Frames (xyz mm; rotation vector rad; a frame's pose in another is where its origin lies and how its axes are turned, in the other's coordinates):
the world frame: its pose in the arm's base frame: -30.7 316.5 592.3 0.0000 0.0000 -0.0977
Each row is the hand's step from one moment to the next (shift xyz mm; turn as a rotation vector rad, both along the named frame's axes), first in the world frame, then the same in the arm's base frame.
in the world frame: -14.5 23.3 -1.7 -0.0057 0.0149 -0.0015
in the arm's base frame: -12.2 24.6 -1.7 -0.0042 0.0154 -0.0015
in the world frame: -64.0 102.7 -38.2 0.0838 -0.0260 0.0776
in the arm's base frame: -53.7 108.5 -38.2 0.0809 -0.0341 0.0776
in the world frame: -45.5 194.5 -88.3 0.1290 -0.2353 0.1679
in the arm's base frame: -26.3 198.0 -88.3 0.1054 -0.2468 0.1679
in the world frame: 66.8 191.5 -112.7 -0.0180 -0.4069 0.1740
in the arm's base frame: 85.2 184.1 -112.7 -0.0576 -0.4032 0.1740
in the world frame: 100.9 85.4 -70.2 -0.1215 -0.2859 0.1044
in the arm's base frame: 108.7 75.2 -70.2 -0.1488 -0.2727 0.1044
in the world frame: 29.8 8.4 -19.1 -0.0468 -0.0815 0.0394
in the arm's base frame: 30.5 5.5 -19.1 -0.0545 -0.0765 0.0394
